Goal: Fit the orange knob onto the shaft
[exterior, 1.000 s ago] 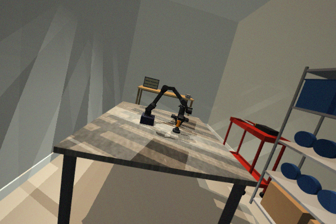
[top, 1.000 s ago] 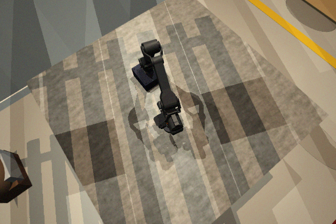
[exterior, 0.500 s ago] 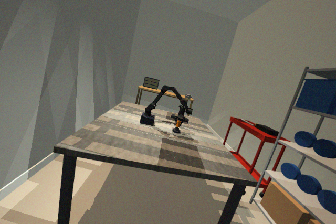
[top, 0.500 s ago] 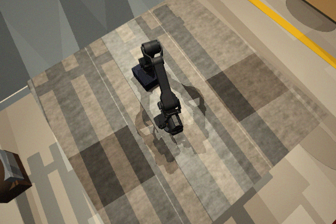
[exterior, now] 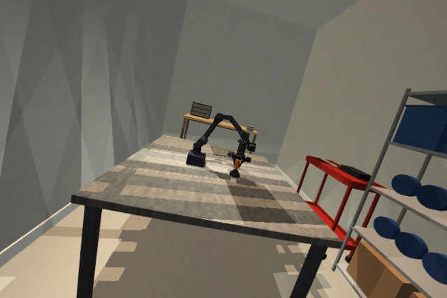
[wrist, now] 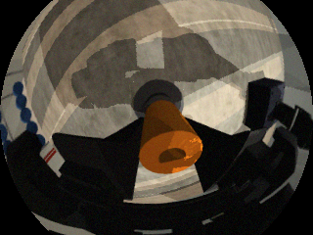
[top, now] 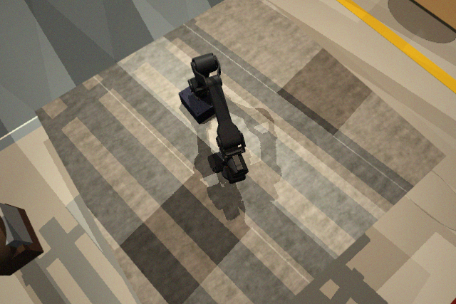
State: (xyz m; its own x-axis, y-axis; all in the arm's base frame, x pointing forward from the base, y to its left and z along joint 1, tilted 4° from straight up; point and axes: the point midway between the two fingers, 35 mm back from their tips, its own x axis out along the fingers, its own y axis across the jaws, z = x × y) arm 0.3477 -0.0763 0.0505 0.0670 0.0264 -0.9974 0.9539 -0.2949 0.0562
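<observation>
Now: the orange knob 20 mm above my gripper tip. The rest, counted from my gripper tip: round pedestal 40 mm below.
</observation>
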